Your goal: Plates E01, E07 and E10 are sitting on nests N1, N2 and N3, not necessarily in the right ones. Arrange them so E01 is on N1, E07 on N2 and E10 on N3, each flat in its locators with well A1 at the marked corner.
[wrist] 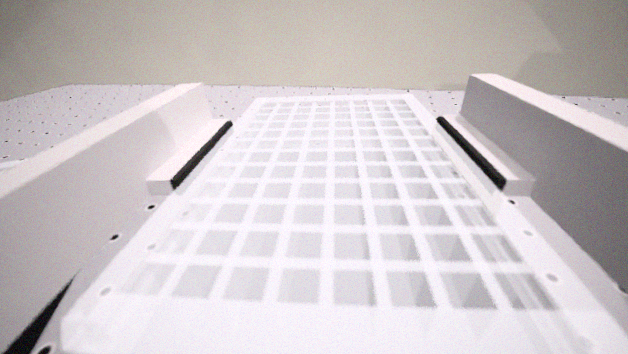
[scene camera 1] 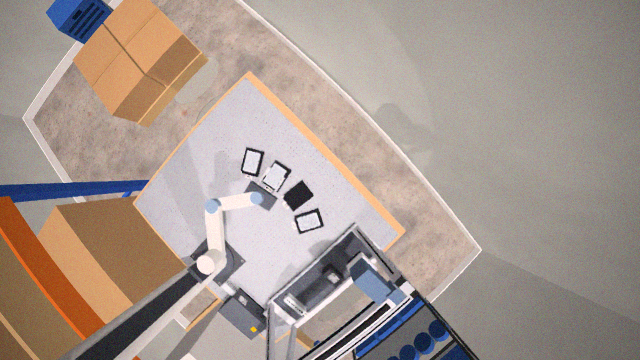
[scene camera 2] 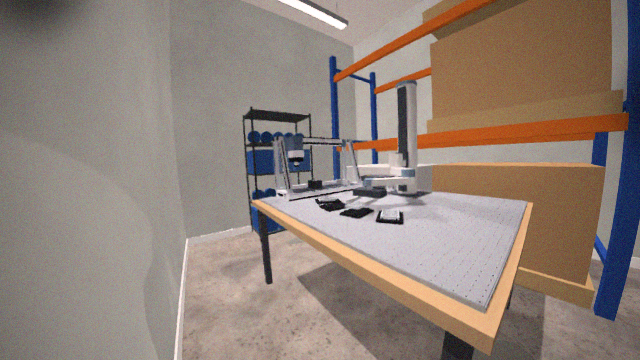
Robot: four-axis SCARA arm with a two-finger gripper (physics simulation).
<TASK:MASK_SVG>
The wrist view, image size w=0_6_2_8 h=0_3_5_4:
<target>my gripper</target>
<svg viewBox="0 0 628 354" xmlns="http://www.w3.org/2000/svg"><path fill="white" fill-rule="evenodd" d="M203 83L180 84L0 174L0 354L13 343L152 195L171 195L233 126L232 121L229 121L229 119L212 119ZM470 74L460 114L441 115L441 117L437 117L437 122L505 196L529 196L628 295L628 128L497 74Z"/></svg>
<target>plate E01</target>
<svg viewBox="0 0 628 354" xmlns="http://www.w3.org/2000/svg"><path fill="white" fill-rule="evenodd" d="M628 336L515 206L412 94L257 98L180 186L172 192L61 320L61 350L66 354L628 354Z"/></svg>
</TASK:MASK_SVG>
